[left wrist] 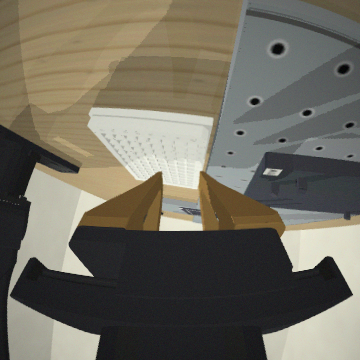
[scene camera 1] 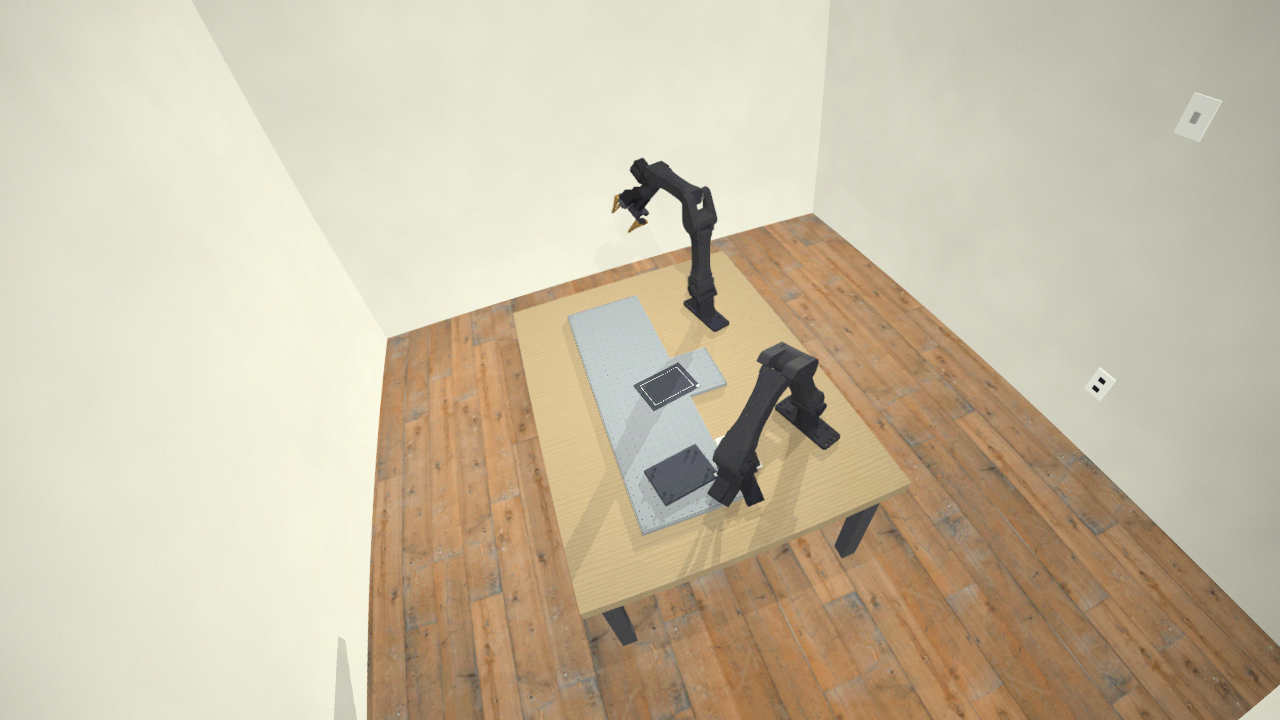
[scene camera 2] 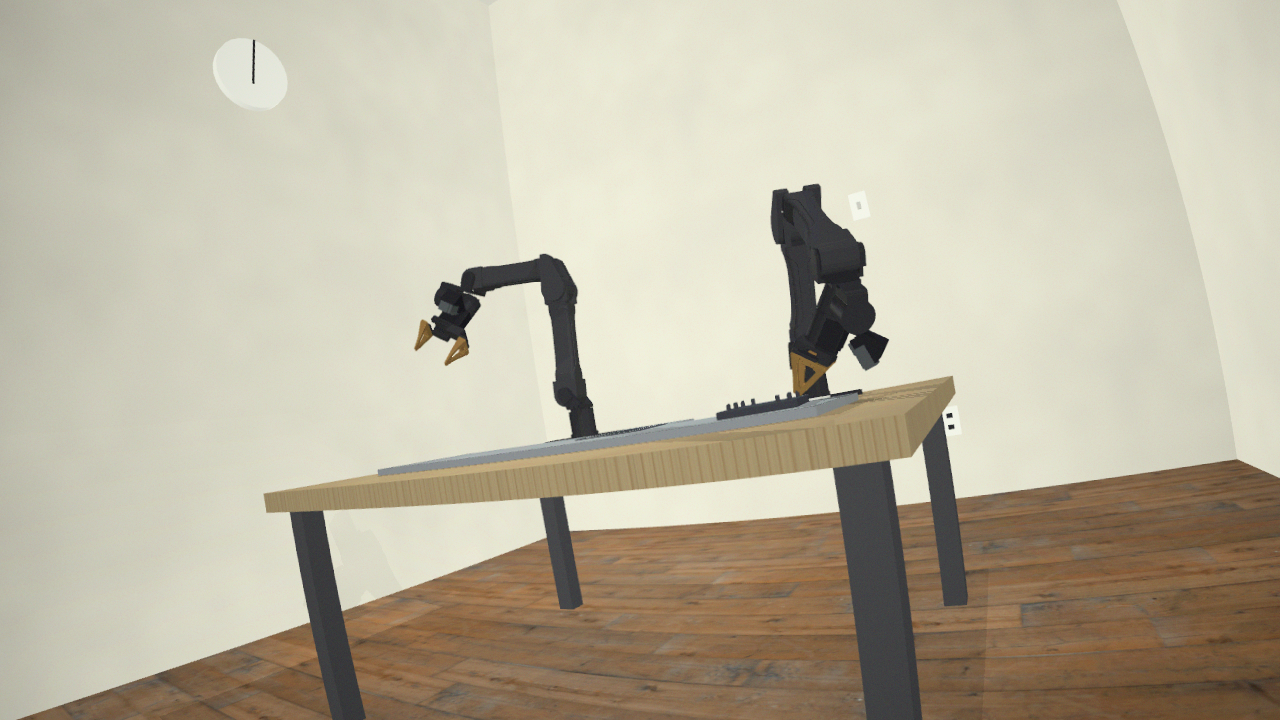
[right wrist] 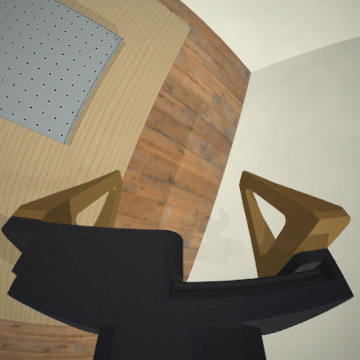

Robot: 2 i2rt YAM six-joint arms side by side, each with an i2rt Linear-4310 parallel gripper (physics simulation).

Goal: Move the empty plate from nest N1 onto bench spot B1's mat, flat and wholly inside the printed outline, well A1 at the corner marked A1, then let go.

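Pixels of known places: left gripper, between the fingertips: (left wrist: 180, 177) (scene camera 2: 799, 392); right gripper, between the fingertips: (scene camera 1: 620, 222) (scene camera 2: 429, 357) (right wrist: 180, 176); left arm's base, origin of its link: (left wrist: 21, 142) (scene camera 1: 806, 422); right arm's base, origin of its link: (scene camera 1: 705, 313).
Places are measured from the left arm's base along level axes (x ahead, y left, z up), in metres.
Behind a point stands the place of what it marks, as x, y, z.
Note:
The white empty plate (scene camera 1: 720, 440) {0.236, -0.105, 0.013} (left wrist: 160, 145) {0.244, -0.009, 0.014} shows in the left wrist view beside the grey board's edge; in scene camera 1 the left arm mostly covers it. My left gripper (scene camera 2: 801, 391) {0.255, -0.030, 0.030} (left wrist: 180, 177) {0.255, -0.030, 0.030} is low over the board area, partly open. Its fingers stand closer together than the plate's width, and its tips overlap the plate's far end in the left wrist view, with no plate seen gripped. The dark mat with a white printed outline (scene camera 1: 666, 385) {0.232, -0.370, 0.014} lies mid-board with nothing on it. My right gripper (scene camera 1: 622, 221) {0.010, -0.921, 0.272} (scene camera 2: 431, 356) {0.010, -0.921, 0.272} (right wrist: 180, 176) {0.010, -0.921, 0.272} is wide open, empty and high above the table.
A dark block with several pegs (scene camera 1: 678, 477) {0.403, -0.078, 0.025} (scene camera 2: 760, 408) {0.472, -0.087, 0.020} (left wrist: 310, 185) {0.354, -0.045, 0.025} stands on the perforated grey board (scene camera 1: 617, 344) {0.249, -0.634, 0.013} (right wrist: 45, 75) {0.174, -0.762, 0.013}, close to the left gripper. The left arm reaches over the wooden table (scene camera 1: 599, 555) {0.685, -0.031, 0.000}. I cannot read which nest is which.

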